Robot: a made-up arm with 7 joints. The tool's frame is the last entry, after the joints. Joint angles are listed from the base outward.
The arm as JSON. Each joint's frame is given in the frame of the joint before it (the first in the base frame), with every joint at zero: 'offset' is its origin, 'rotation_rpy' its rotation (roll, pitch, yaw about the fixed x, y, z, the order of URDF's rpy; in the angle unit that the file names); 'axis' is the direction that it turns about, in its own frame. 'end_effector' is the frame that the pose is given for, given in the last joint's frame.
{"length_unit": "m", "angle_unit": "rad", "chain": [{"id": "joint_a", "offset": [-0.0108, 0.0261, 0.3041], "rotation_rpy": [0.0, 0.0, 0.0], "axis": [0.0, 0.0, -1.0]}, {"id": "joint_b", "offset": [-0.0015, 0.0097, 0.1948], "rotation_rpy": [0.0, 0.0, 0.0], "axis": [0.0, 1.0, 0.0]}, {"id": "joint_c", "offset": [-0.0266, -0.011, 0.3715], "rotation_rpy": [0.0, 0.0, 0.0], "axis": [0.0, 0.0, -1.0]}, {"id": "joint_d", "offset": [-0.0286, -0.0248, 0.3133], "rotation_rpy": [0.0, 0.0, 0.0], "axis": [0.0, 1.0, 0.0]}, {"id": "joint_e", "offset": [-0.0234, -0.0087, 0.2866], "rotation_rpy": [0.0, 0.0, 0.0], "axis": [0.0, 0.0, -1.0]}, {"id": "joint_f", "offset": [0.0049, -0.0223, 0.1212], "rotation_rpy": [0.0, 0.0, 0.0], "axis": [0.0, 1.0, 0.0]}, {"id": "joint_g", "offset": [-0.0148, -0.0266, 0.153], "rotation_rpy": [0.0, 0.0, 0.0], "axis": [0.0, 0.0, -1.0]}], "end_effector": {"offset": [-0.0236, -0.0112, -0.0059], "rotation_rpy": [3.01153, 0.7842, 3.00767]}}
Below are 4 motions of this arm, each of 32 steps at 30 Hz.
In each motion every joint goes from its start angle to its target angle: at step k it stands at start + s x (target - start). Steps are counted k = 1, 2, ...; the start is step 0. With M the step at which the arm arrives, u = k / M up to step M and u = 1 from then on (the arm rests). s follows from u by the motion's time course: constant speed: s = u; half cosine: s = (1 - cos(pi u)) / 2; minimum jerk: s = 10 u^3 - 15 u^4 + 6 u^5.
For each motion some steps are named. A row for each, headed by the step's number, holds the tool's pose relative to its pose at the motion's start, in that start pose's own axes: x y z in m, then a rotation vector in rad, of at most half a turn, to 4 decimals.
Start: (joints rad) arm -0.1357 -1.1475 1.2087 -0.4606 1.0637 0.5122 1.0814
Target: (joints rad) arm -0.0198 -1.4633 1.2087 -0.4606 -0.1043 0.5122 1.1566
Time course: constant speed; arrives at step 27
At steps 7, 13, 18, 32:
7: -0.0779 -0.0057 0.0465 -0.1537 -0.0287 -0.2018
13: -0.1394 -0.0142 0.0902 -0.3009 -0.0593 -0.3636
18: -0.1870 -0.0240 0.1295 -0.4335 -0.0905 -0.4896
32: -0.2648 -0.0481 0.2073 -0.6923 -0.1626 -0.6941

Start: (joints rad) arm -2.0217 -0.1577 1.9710 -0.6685 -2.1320 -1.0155 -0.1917
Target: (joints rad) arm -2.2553 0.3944 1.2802 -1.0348 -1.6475 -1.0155 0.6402
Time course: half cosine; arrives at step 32
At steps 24, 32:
24: 0.0383 0.0517 0.2252 -0.0726 -0.0758 0.2143
32: 0.0552 0.0569 0.2439 -0.0887 -0.1126 0.2848

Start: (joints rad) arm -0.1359 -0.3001 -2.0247 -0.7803 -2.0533 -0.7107 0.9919
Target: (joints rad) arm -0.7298 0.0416 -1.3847 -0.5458 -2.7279 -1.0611 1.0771
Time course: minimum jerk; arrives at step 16
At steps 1, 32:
1: 0.0001 0.0003 -0.0005 -0.0013 0.0000 0.0002
32: 0.0683 -0.0896 -0.2481 -0.6483 0.0088 0.2704

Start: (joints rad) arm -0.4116 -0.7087 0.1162 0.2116 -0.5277 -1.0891 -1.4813
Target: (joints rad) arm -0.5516 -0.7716 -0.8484 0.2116 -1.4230 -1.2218 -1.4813
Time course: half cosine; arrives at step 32
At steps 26, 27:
26: 0.1440 -0.0948 0.0561 -0.8567 -1.4634 -0.5876
27: 0.1431 -0.0957 0.0613 -0.8825 -1.5036 -0.5996

